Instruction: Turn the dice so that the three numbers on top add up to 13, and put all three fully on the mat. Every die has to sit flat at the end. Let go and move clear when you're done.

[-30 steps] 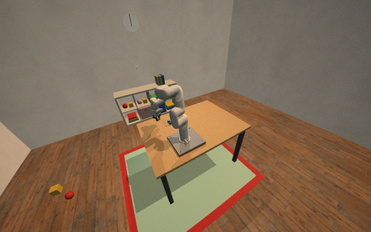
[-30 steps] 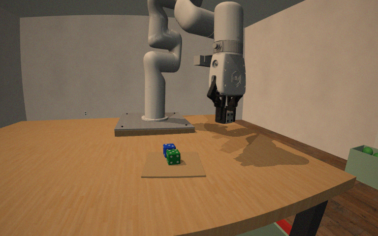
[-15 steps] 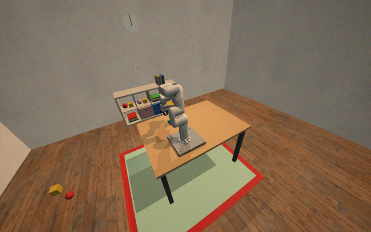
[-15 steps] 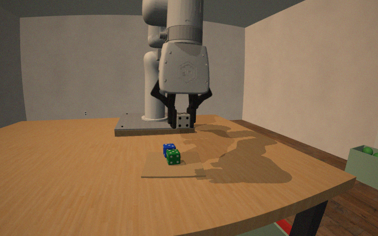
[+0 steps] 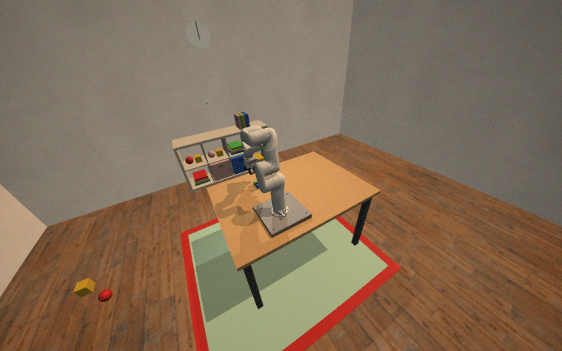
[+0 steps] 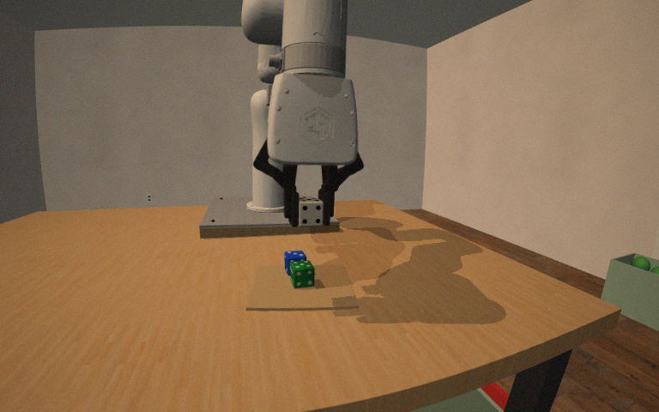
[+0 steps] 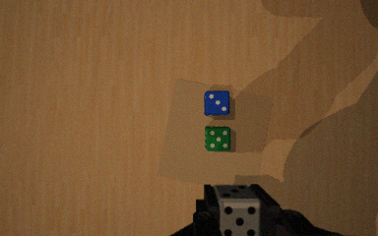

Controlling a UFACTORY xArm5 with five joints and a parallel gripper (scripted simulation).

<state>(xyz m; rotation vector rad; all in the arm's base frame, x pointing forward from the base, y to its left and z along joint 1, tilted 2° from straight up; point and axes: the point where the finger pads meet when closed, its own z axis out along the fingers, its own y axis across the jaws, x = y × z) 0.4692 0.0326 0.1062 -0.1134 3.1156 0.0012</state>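
My gripper is now 11 cm above the green die and 5 cm past it. Round my hand: blue die (11 cm below, 9 cm behind, 1 cm to the right); then white die (1 cm below); then tan mat (12 cm below, 4 cm behind).
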